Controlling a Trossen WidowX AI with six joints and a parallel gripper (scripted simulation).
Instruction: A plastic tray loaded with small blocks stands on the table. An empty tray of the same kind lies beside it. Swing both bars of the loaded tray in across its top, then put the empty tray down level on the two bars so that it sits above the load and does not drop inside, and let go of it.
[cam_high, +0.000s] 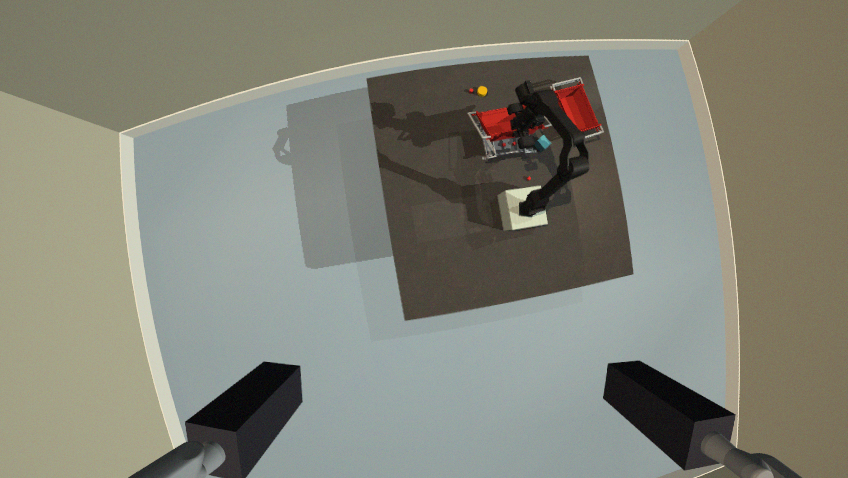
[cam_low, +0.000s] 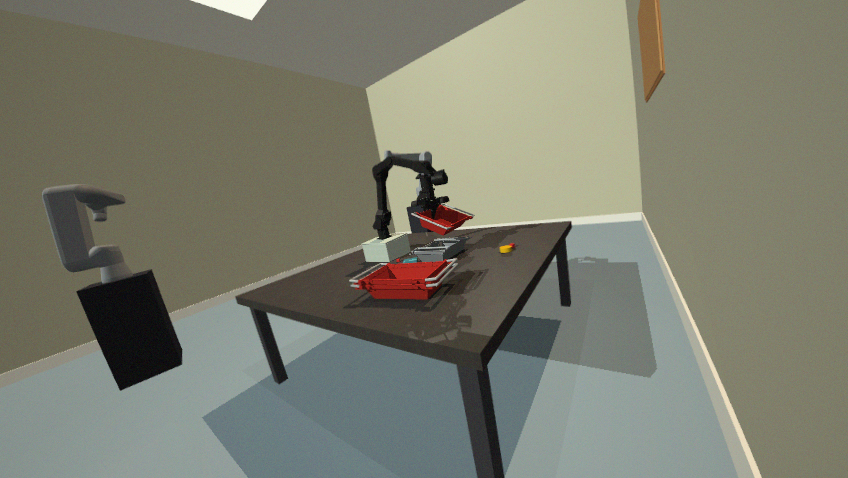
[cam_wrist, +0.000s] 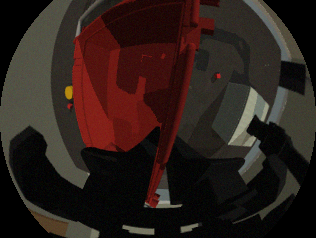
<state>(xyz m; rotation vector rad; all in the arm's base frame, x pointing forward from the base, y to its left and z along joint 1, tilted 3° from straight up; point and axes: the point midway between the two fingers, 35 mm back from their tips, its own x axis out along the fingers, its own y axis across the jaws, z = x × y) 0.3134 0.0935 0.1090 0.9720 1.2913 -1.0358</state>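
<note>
Right now my gripper tip is 7 cm short of the red tray and 2 cm to the right of it. Round my gripper tip: yellow piece 32 cm ahead, 17 cm below, 9 cm to the left; then teal cube 22 cm to the right, 16 cm below, 5 cm ahead.
</note>
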